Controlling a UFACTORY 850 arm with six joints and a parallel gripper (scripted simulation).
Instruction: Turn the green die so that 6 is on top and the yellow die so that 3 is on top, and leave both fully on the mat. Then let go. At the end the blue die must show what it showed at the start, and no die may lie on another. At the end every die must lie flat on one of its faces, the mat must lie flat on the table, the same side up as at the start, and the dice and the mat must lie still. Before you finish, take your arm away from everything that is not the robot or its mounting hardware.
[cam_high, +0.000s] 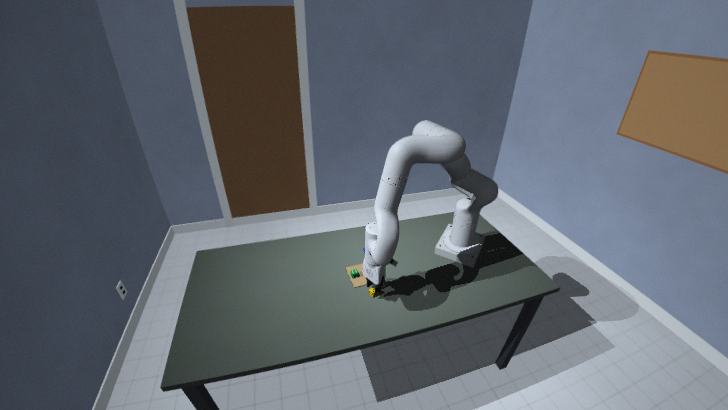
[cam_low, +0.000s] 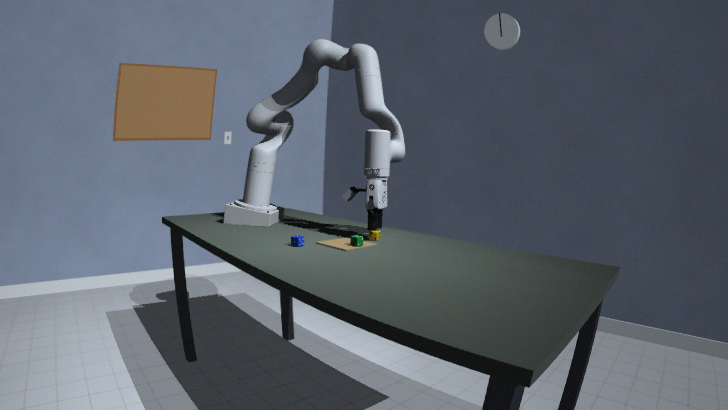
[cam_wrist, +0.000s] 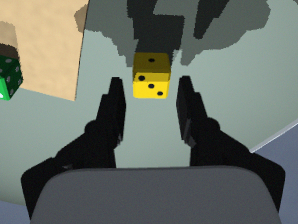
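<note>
Now: the yellow die 4 cm below my hand. Round my hand: green die (14 cm to the right, 4 cm below, 3 cm ahead); tan mat (13 cm to the right, 5 cm below, 2 cm behind); blue die (26 cm to the right, 11 cm behind, 4 cm below).
</note>
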